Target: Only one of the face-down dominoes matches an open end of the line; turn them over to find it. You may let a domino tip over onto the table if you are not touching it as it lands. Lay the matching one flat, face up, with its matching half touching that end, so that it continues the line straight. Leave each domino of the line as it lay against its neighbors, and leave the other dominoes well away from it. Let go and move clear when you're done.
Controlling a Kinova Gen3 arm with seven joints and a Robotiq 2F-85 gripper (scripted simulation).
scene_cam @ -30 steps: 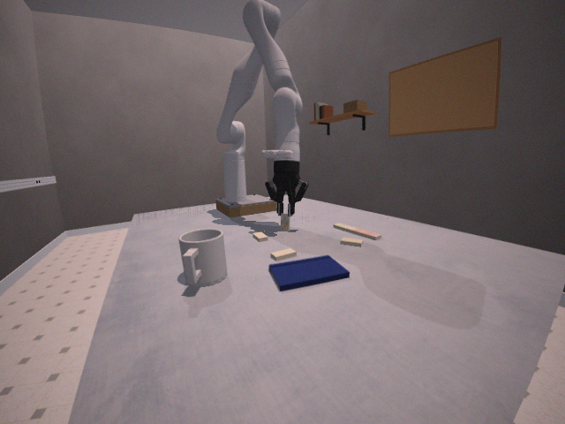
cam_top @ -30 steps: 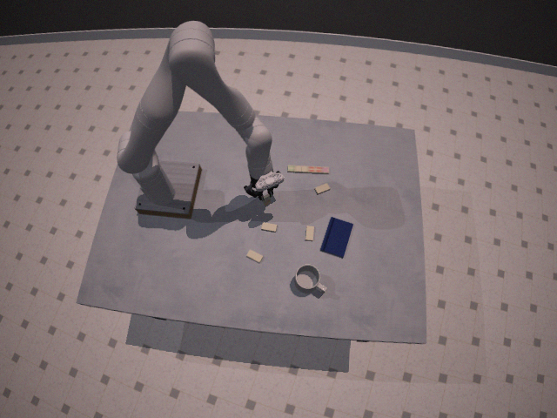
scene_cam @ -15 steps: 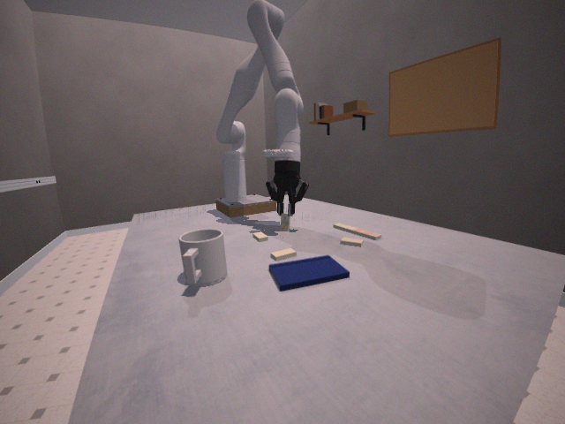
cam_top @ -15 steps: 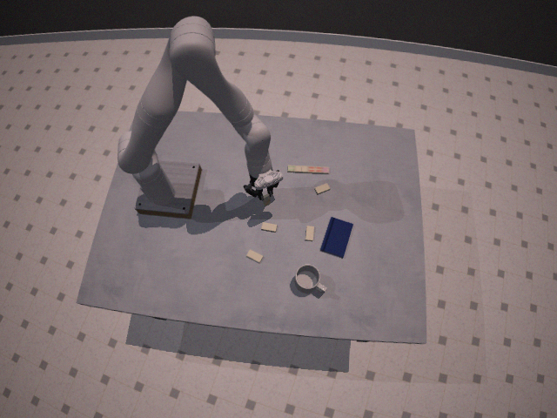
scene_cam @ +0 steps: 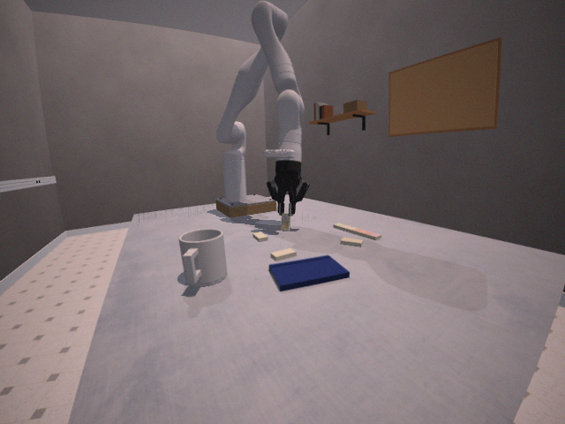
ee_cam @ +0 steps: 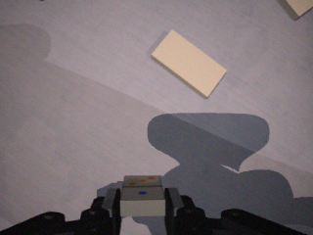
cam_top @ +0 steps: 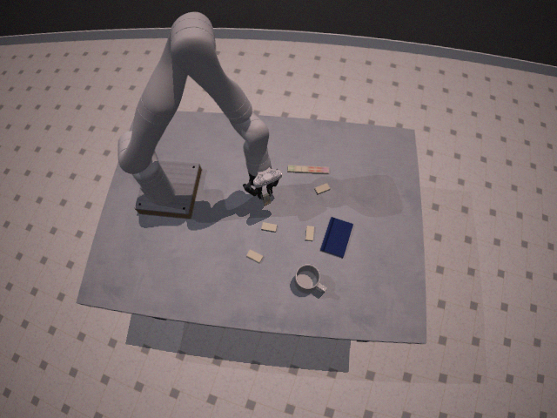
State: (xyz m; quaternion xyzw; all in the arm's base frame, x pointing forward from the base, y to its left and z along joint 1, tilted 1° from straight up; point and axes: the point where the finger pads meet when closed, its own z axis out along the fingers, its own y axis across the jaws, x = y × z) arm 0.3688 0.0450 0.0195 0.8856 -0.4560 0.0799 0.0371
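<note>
My gripper is now 4 cm above the cream domino and 1 cm to the left of it.
</note>
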